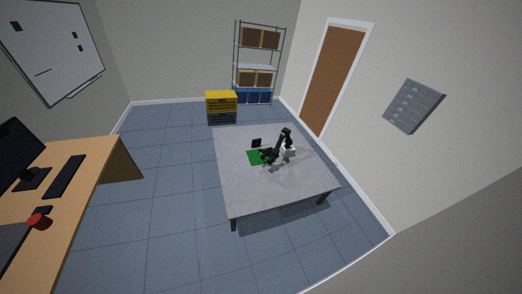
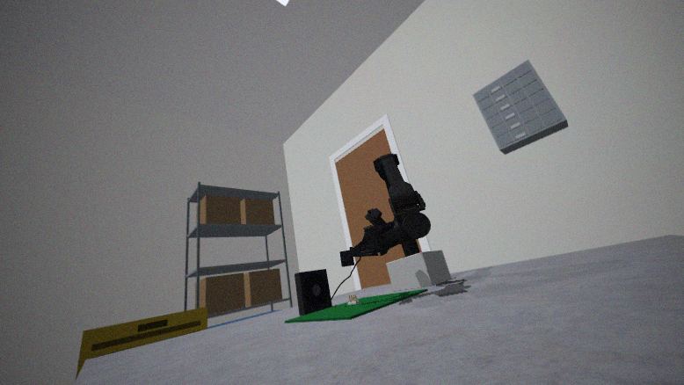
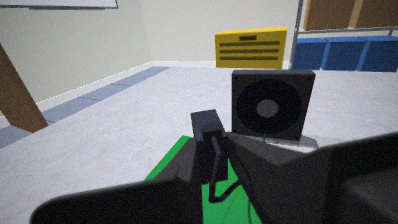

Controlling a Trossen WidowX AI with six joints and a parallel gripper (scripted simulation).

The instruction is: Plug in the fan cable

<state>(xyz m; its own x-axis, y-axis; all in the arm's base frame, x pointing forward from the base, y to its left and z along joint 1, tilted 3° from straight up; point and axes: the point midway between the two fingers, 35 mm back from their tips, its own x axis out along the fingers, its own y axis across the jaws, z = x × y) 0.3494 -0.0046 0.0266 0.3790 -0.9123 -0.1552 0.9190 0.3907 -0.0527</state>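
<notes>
Right now the green board is 14 cm below my gripper tip, 3 cm behind it and 2 cm to the right of it. Round my gripper tip: white four-pin fan header: 13 cm below, 6 cm to the right, 6 cm behind; then dark fan plug: 1 cm below; then black fan: 19 cm to the right, 7 cm below, 6 cm behind.
</notes>
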